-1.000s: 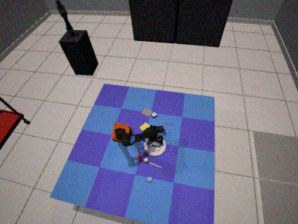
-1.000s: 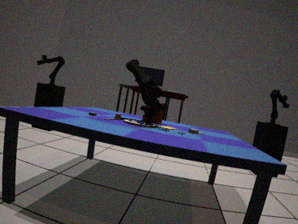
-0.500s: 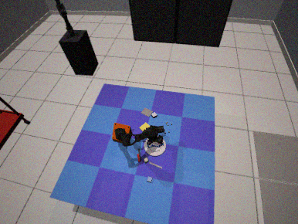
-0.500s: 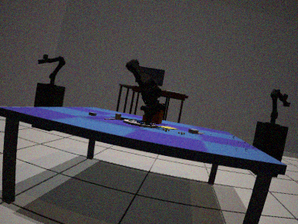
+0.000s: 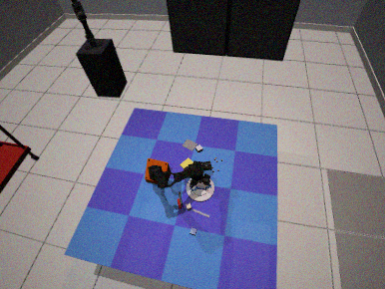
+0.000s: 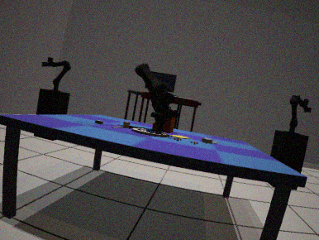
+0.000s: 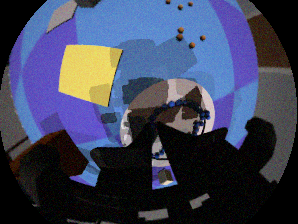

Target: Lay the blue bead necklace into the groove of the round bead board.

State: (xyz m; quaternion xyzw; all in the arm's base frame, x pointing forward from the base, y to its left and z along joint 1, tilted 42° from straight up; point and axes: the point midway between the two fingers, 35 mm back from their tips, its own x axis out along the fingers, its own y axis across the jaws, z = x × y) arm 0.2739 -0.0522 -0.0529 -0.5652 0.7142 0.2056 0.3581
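My gripper tip is 3 cm short of the round white bead board, 5 cm to the left of it and 1 cm above it. Round my gripper tip: red-handled tool: 10 cm behind, 17 cm to the right, 2 cm below; then yellow card: 8 cm behind, 12 cm to the left, 2 cm below; then thin pale stick: 6 cm ahead, 23 cm to the right, 2 cm below.
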